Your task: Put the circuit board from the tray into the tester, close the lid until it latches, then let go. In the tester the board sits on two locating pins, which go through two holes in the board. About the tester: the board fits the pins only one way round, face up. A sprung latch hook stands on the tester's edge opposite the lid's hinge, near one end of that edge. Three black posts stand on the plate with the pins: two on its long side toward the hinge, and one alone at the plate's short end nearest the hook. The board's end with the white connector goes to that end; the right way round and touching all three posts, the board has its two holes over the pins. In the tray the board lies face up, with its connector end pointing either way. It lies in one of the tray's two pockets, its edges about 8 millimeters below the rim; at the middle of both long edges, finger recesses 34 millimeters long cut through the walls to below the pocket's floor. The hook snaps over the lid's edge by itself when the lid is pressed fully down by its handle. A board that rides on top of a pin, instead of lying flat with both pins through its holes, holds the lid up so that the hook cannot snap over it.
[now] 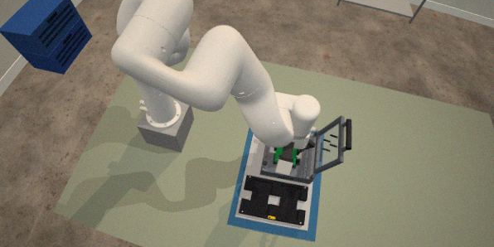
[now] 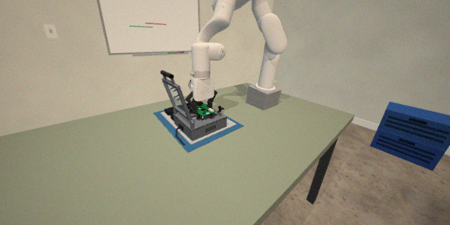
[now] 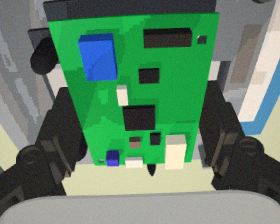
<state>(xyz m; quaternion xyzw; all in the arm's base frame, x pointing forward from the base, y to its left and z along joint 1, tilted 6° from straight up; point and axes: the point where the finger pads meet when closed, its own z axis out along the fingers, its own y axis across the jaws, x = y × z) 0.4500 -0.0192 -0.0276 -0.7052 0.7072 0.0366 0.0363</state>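
Right now the green circuit board is right at my hand. Also, from my hand: tester lid 13 cm ahead, 10 cm above; latch hook 6 cm to the left, 6 cm behind.
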